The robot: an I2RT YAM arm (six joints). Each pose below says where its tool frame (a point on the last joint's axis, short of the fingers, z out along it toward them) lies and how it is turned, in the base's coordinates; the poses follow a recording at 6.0 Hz.
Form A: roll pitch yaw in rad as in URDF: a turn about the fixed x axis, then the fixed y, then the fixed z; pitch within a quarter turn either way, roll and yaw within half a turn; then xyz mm.
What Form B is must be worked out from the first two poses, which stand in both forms.
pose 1, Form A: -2.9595 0.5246 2.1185 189.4 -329.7 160.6
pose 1, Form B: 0.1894 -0.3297 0.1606 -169.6 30.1 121.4
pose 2, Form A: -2.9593 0.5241 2.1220 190.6 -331.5 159.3
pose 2, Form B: 0.1906 -0.3315 0.1593 -169.6 30.0 121.6
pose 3, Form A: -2.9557 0.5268 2.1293 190.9 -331.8 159.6
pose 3, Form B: 0.1909 -0.3318 0.1596 -169.3 30.2 122.0
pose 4, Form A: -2.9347 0.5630 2.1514 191.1 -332.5 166.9
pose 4, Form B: 0.1911 -0.3325 0.1669 -168.1 32.3 123.3
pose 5, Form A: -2.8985 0.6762 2.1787 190.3 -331.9 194.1
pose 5, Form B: 0.1903 -0.3319 0.1941 -166.1 38.7 124.8
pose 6, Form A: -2.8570 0.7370 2.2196 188.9 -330.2 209.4
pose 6, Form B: 0.1889 -0.3302 0.2094 -163.7 42.2 127.2
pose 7, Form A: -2.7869 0.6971 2.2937 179.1 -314.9 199.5
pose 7, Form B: 0.1791 -0.3149 0.1995 -159.7 39.9 131.4
